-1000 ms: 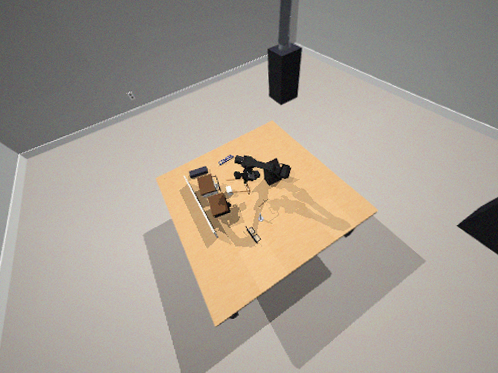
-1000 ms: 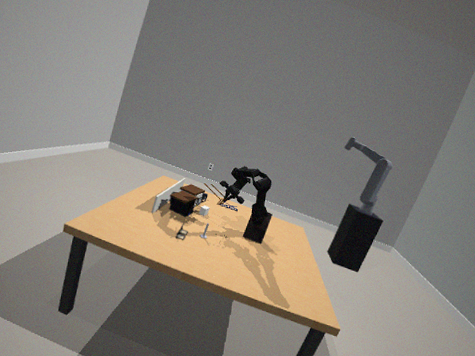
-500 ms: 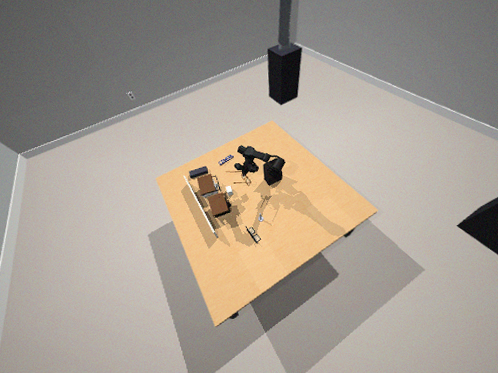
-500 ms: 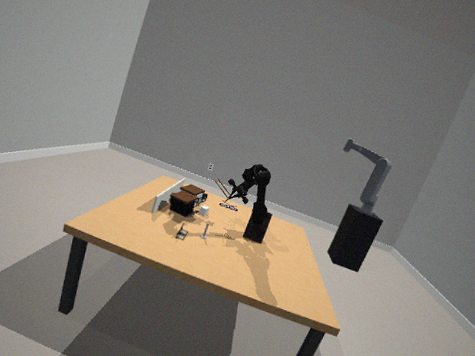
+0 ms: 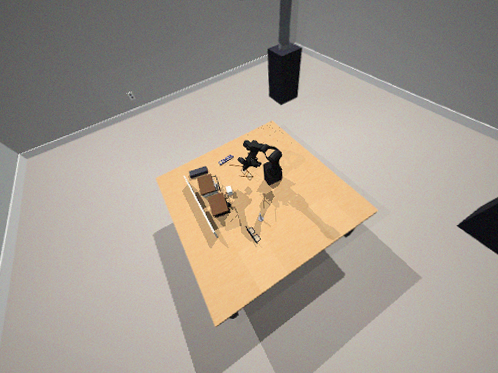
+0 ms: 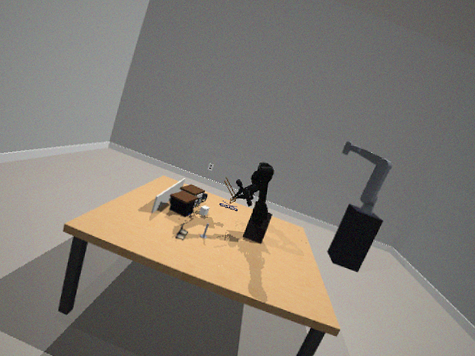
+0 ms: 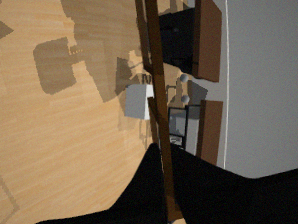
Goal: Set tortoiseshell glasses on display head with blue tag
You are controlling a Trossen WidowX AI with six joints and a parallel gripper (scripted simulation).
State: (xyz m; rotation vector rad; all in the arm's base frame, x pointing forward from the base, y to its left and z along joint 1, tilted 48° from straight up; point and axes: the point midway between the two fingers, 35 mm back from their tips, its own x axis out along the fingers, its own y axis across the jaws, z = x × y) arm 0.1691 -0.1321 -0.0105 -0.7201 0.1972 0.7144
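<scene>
My gripper tip is 15 cm short of the white block, 15 cm above it and 1 cm to the left of it. From my gripper tip the other things lie so: dark case 36 cm to the right, 29 cm ahead, 16 cm below; then white back panel 41 cm ahead, 12 cm below, 2 cm to the right; then small grey stand 33 cm to the left, 15 cm below, 7 cm ahead.
</scene>
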